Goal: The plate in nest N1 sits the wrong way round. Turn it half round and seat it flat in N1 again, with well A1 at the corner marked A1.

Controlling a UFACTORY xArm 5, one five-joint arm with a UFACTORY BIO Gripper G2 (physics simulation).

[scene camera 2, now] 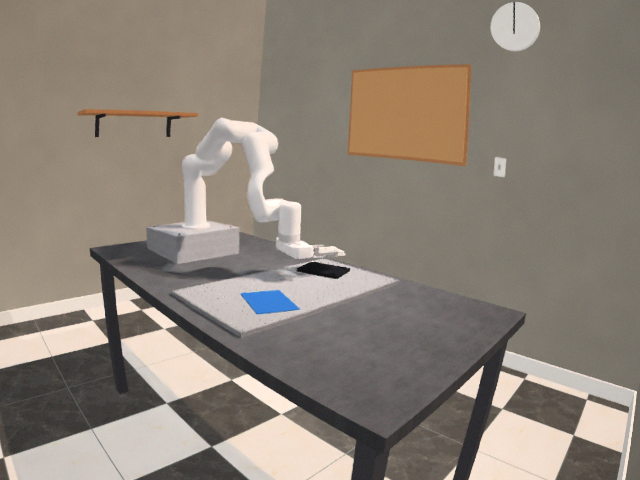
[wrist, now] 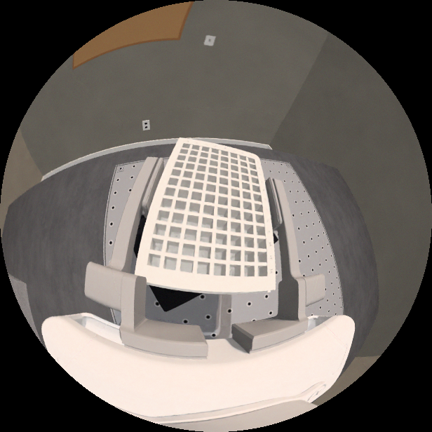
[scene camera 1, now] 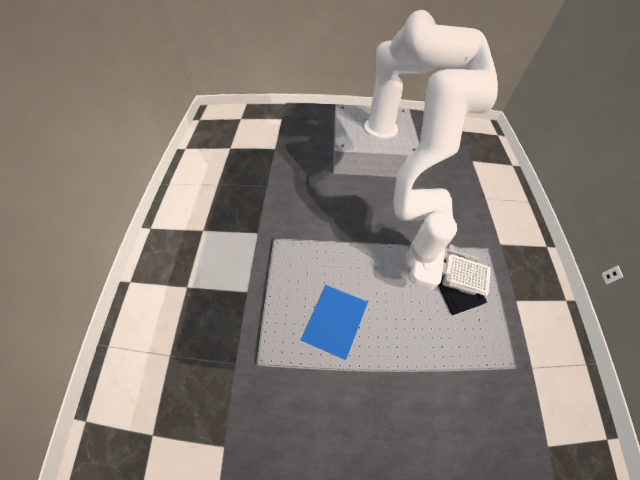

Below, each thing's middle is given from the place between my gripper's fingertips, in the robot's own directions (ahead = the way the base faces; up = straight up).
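Positions from my hand: black nest (scene camera 1: pixel 466 301), 7 cm below and 2 cm to the right; flat blue rectangle (scene camera 1: pixel 334 323), 8 cm below, 18 cm ahead and 36 cm to the right; white well plate (scene camera 1: pixel 464 272), 2 cm to the right.
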